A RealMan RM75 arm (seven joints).
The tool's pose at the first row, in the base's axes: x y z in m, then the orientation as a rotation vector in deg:
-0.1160 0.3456 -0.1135 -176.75 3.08 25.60
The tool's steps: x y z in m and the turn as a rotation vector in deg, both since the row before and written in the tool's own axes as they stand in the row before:
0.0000 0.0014 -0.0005 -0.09 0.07 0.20
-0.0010 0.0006 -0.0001 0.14 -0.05 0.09
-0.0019 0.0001 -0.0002 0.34 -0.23 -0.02
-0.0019 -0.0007 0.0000 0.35 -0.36 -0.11
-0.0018 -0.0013 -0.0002 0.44 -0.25 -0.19
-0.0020 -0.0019 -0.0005 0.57 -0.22 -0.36
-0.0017 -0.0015 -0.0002 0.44 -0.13 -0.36
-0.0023 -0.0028 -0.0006 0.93 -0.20 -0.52
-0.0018 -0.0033 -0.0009 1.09 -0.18 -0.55
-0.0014 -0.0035 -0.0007 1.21 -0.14 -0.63
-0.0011 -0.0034 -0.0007 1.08 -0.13 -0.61
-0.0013 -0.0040 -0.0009 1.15 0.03 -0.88
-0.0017 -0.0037 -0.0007 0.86 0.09 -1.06
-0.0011 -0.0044 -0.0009 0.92 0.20 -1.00
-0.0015 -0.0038 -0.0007 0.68 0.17 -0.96
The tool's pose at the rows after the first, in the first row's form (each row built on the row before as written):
-0.1159 0.3442 -0.1130 -176.88 3.37 25.51
-0.1169 0.3436 -0.1126 -176.74 3.54 25.57
-0.1187 0.3436 -0.1119 -176.35 3.57 25.86
-0.1205 0.3444 -0.1113 -175.91 3.46 26.35
-0.1221 0.3457 -0.1105 -175.40 3.25 26.65
-0.1238 0.3476 -0.1094 -174.75 2.81 26.87
-0.1253 0.3491 -0.1086 -174.24 2.35 26.97
-0.1272 0.3519 -0.1072 -173.22 1.76 27.08
-0.1285 0.3551 -0.1055 -172.04 1.17 27.13
-0.1295 0.3585 -0.1041 -170.74 0.50 27.09
-0.1302 0.3618 -0.1027 -169.57 -0.16 27.06
-0.1311 0.3656 -0.1009 -168.33 -1.18 26.74
-0.1325 0.3691 -0.0991 -167.35 -2.51 26.35
-0.1333 0.3732 -0.0971 -166.33 -3.71 25.80
-0.1346 0.3767 -0.0952 -165.54 -4.90 25.33

